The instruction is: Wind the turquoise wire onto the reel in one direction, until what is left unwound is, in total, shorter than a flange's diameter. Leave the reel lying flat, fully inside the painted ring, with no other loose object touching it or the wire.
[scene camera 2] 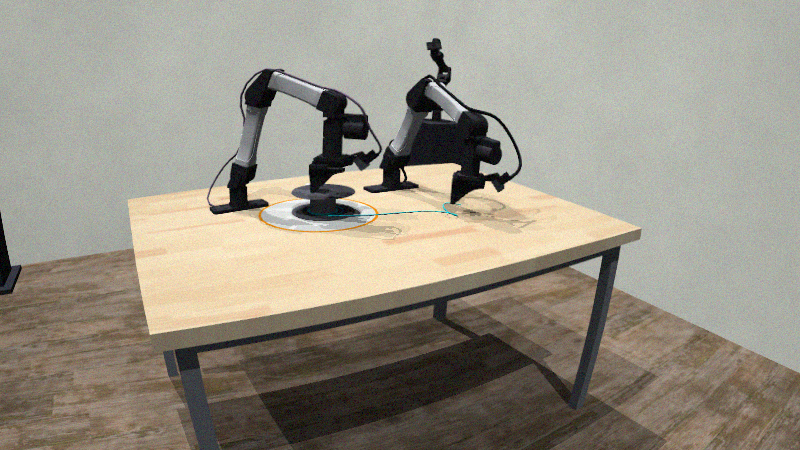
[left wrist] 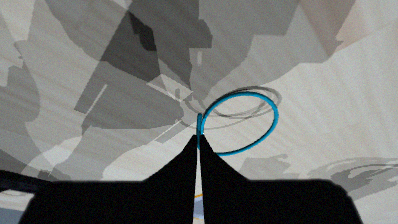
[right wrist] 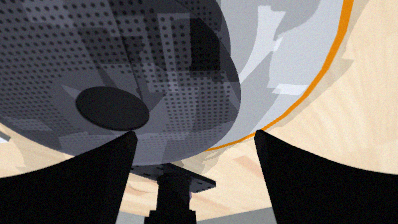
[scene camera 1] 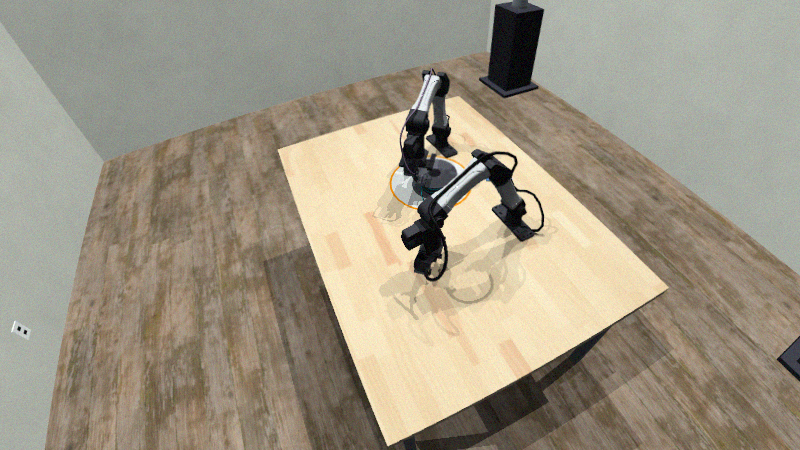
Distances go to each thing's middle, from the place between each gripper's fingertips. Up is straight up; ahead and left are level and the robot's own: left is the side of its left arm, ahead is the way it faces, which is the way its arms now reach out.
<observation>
The dark reel [scene camera 2: 326,195] is 50 mm behind my right hand [scene camera 2: 316,189], 40 mm to the left of it and 60 mm below it.
Right now my left hand [scene camera 2: 452,204] is 350 mm to the left of the dark reel and 190 mm past it.
</observation>
